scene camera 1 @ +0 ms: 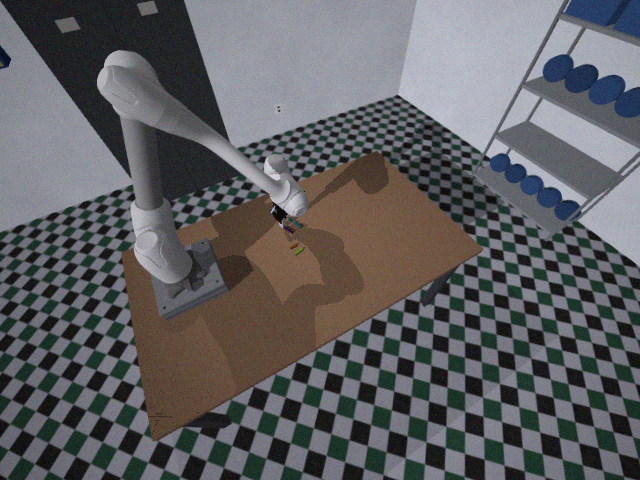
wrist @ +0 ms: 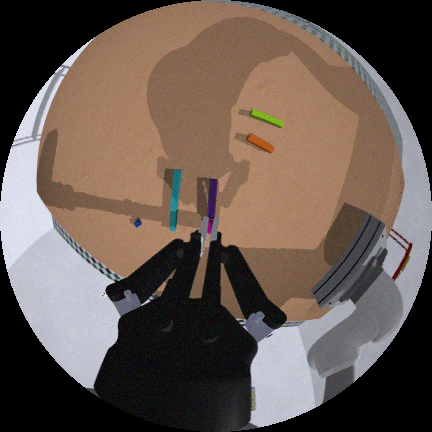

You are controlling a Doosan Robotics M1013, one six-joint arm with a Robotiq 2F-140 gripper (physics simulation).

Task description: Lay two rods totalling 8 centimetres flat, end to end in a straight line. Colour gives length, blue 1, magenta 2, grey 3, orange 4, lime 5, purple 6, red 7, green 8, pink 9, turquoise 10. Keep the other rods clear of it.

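Where they show: gripper, between the fingertips: [scene camera 1: 282,225] [wrist: 210,224]; arm's base, origin of its link: [scene camera 1: 181,273] [wrist: 362,277].
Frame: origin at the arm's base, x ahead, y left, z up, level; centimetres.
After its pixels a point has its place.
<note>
My gripper [wrist: 210,224] @(x 53.9, y -3.6, z -6.1 cm) [scene camera 1: 283,225] @(x 53.9, y -3.6, z -6.1 cm) is shut on the short magenta rod [wrist: 210,226] @(x 53.8, y -3.5, z -5.8 cm), which shows between the fingertips in the wrist view. The purple rod [wrist: 213,198] @(x 54.6, y -7.9, z -6.0 cm) [scene camera 1: 288,229] @(x 54.7, y -7.7, z -6.0 cm) lies flat on the table, its near end right at the far end of the magenta rod and roughly in line with it. In the wrist view the two look end to end; whether they touch, or how high the magenta rod is, I cannot tell exactly. The magenta rod cannot be made out in the scene view.
A turquoise rod [wrist: 175,200] @(x 60.0, y -6.0, z -6.1 cm) [scene camera 1: 295,222] @(x 60.4, y -6.3, z -6.1 cm) lies left of the purple one in the wrist view. A small blue rod [wrist: 138,223] @(x 66.4, y 0.2, z -6.3 cm) lies farther left. An orange rod [wrist: 261,143] @(x 50.4, y -17.7, z -6.1 cm) [scene camera 1: 294,245] @(x 50.9, y -18.0, z -6.2 cm) and a lime rod [wrist: 267,118] @(x 50.5, y -21.9, z -6.1 cm) [scene camera 1: 299,251] @(x 50.7, y -22.4, z -6.4 cm) lie to the upper right.
</note>
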